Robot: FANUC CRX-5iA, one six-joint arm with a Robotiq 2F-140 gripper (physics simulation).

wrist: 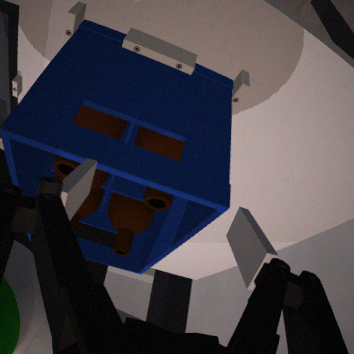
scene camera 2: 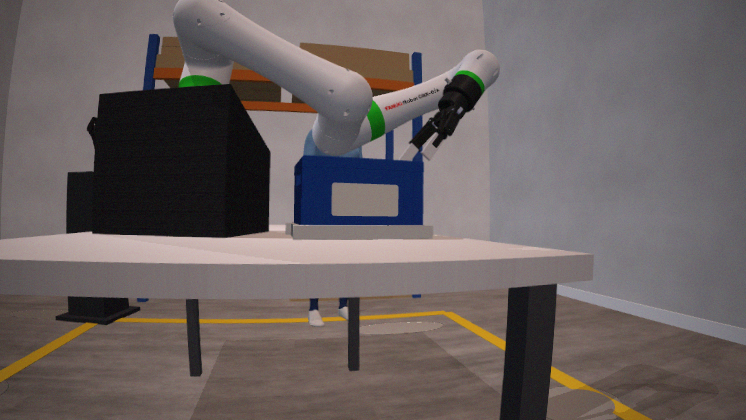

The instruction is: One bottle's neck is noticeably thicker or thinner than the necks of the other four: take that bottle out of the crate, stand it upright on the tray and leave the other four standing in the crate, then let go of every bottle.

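Places are measured from the arm's base along level axes (x left, y back, z up), in centimetres.
Pixels of known places: gripper, between the fingertips: (wrist: 164, 200) (scene camera 2: 412, 160); arm's base, origin of its link: (scene camera 2: 196, 118).
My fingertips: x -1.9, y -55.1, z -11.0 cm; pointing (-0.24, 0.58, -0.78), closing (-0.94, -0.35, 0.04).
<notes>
Ahead of a thing's pixels: the offset from my fingertips to its top centre. "*": to the spot under its first point.
The blue crate @(dx +0.4, dy +13.8, dz -0.9 cm) (scene camera 2: 313, 193) (wrist: 165, 100) stands upright on the table; its wall hides the bottles in the scene view. In the wrist view several brown bottles stand inside: one has its mouth @(dx +6.9, dy +6.0, dz -2.1 cm) (wrist: 65, 169) at the left, one @(dx -6.3, dy +21.3, dz -2.1 cm) (wrist: 131, 212) shows shoulder and neck in the middle, one @(* dx -1.6, dy +3.9, dz -2.1 cm) (wrist: 158, 201) shows its mouth at the right, and another @(dx +2.1, dy +23.5, dz -2.1 cm) (wrist: 90, 207) is partly behind the left finger. Which neck differs I cannot tell. My gripper (scene camera 2: 419, 151) (wrist: 164, 200) is open and empty, tilted, at the crate's top right in the scene view. I cannot make out the tray.
Light grey blocks @(* dx +4.2, dy -0.5, dz -15.8 cm) (wrist: 160, 51) sit around the crate's foot. A large black box (scene camera 2: 161, 166) stands left of the crate on the white table (scene camera 2: 417, 276). A shelf rack (scene camera 2: 151, 62) with cartons is behind, and a person's feet (scene camera 2: 315, 318) show beyond the table.
</notes>
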